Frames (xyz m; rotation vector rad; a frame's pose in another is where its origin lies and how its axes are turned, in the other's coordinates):
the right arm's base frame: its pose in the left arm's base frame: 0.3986 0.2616 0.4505 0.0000 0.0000 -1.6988
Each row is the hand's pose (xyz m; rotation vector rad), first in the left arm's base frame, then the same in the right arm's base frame.
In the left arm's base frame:
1: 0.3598 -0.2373 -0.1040 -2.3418 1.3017 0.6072
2: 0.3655 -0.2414 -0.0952 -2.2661 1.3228 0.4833
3: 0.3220 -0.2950 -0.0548 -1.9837 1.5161 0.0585
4: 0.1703 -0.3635 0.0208 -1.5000 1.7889 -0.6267
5: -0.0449 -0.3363 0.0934 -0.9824 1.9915 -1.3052
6: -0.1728 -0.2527 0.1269 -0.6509 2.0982 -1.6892
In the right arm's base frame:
1: 0.4998 0.0252 -0.5545 2.7719 0.9870 -0.8930
2: 0.5031 0.0314 -0.5457 -2.8095 -0.9343 0.9056
3: 0.5618 -0.0049 -0.5053 -2.6104 -0.5205 0.7084
4: 0.6491 -0.1466 -0.4297 -2.2672 0.0535 0.2660
5: 0.6496 -0.3635 -0.3571 -1.8923 0.5097 -0.2645
6: 0.5830 -0.5011 -0.3236 -1.6685 0.7463 -0.6038

